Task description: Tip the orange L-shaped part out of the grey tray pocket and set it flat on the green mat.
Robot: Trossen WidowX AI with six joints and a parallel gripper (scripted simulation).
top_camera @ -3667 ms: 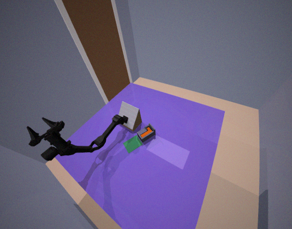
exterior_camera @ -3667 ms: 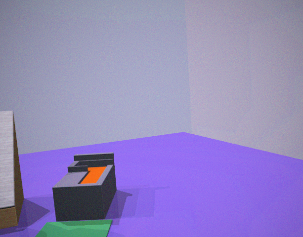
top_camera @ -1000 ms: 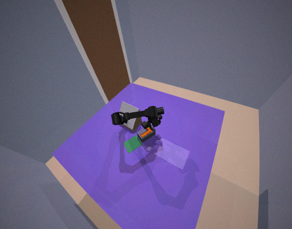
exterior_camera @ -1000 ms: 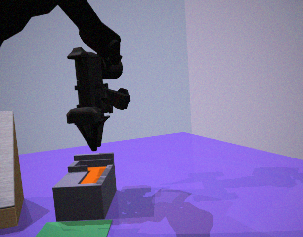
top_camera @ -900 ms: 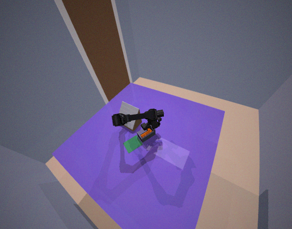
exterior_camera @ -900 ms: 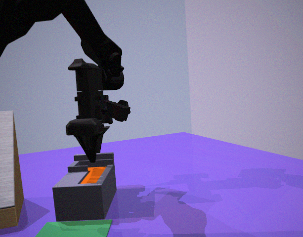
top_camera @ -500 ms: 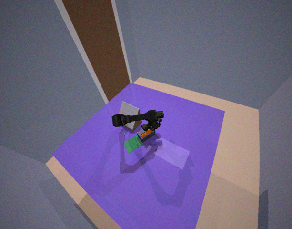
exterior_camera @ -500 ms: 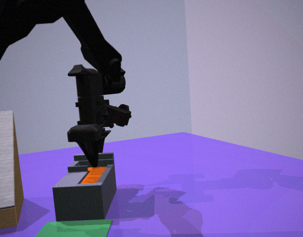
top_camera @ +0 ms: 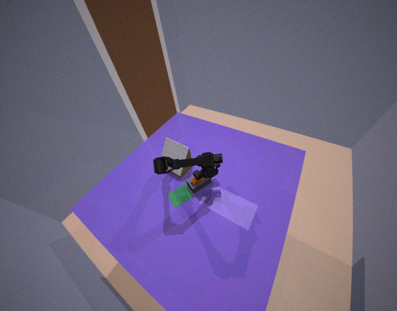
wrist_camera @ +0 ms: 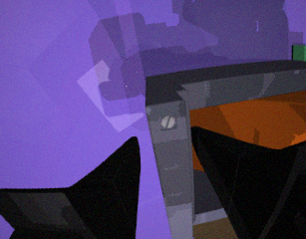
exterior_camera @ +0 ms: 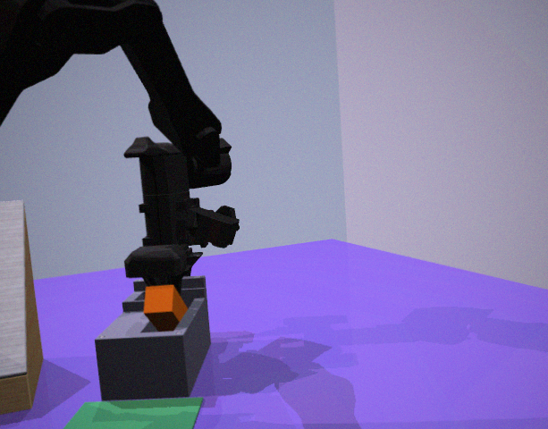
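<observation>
Right now my gripper tip is 3 cm past the orange L-shaped part, 5 cm to the left of it and 1 cm below it. Also, from my gripper tip: green mat: 9 cm behind, 20 cm to the right, 6 cm below.
</observation>
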